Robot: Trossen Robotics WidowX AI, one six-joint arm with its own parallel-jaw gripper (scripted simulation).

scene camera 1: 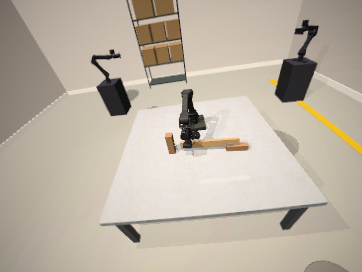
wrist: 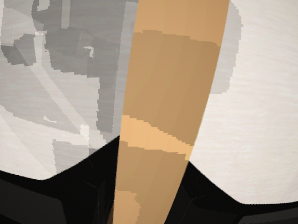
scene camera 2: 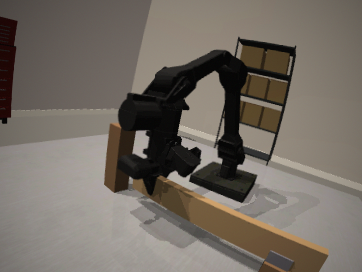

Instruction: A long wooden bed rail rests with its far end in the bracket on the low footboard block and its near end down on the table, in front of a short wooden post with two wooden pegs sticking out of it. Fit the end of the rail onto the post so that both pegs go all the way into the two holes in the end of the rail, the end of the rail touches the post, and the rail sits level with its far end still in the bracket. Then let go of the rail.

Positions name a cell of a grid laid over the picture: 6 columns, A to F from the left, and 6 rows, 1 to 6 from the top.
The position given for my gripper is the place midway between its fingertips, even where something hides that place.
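A wooden bed rail (wrist: D2) is there for me to see. So is my gripper (scene camera 2: C5), which the wrist view shows too, the gripper (wrist: C4) being visible there.
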